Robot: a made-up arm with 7 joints.
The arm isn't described. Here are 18 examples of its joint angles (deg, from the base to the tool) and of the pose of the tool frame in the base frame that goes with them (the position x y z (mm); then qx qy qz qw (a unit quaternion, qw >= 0)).
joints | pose
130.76 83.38 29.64 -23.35 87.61 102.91 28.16 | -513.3 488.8 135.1 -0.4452 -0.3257 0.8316 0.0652
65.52 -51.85 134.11 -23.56 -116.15 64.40 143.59 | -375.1 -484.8 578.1 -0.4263 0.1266 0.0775 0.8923
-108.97 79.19 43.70 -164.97 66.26 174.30 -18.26 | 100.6 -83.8 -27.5 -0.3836 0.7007 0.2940 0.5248
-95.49 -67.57 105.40 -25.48 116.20 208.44 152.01 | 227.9 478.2 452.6 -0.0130 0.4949 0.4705 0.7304
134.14 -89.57 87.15 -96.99 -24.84 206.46 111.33 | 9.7 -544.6 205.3 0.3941 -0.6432 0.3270 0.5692
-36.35 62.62 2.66 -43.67 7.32 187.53 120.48 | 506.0 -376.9 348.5 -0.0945 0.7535 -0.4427 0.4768
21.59 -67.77 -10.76 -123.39 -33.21 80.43 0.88 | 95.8 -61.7 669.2 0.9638 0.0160 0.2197 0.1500
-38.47 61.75 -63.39 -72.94 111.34 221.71 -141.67 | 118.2 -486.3 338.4 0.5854 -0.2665 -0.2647 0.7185
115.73 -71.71 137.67 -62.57 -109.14 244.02 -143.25 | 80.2 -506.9 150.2 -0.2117 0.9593 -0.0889 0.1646
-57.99 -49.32 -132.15 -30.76 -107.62 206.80 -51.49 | -402.4 287.6 527.1 0.4870 -0.2465 -0.7866 0.2886
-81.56 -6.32 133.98 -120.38 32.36 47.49 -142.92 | 228.2 363.1 289.3 0.0977 -0.7543 0.2472 0.6004
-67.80 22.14 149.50 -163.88 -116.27 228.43 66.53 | -13.8 159.1 346.6 -0.2580 -0.8537 0.0174 0.4520
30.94 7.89 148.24 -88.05 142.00 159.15 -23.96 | -391.0 82.5 562.3 -0.4279 -0.3169 0.7669 0.3583
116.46 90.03 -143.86 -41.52 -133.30 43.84 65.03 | -194.8 629.7 446.6 -0.5877 -0.5853 0.5570 0.0424
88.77 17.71 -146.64 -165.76 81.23 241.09 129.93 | 74.7 -168.4 353.3 0.6177 0.4713 -0.6092 0.1589
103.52 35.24 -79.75 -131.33 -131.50 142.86 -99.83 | 316.3 210.6 194.4 -0.5035 0.5046 -0.5604 0.4216
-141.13 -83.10 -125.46 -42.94 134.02 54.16 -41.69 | 361.1 601.9 173.3 0.1827 -0.0028 0.2317 0.9555
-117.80 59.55 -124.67 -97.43 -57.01 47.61 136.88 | -349.6 96.0 623.0 -0.5338 0.5010 -0.5644 0.3813
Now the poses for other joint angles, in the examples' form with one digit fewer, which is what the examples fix.
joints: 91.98 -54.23 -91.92 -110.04 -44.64 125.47 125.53
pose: 493 -176 385 -0.539 0.815 0.027 0.213
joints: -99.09 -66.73 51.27 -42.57 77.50 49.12 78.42
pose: 349 456 591 0.854 -0.495 0.143 0.074
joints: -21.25 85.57 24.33 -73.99 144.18 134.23 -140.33
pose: 465 -21 -169 -0.755 0.215 -0.524 0.330
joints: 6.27 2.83 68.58 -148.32 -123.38 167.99 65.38
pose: -2 282 228 0.406 0.854 0.323 0.015
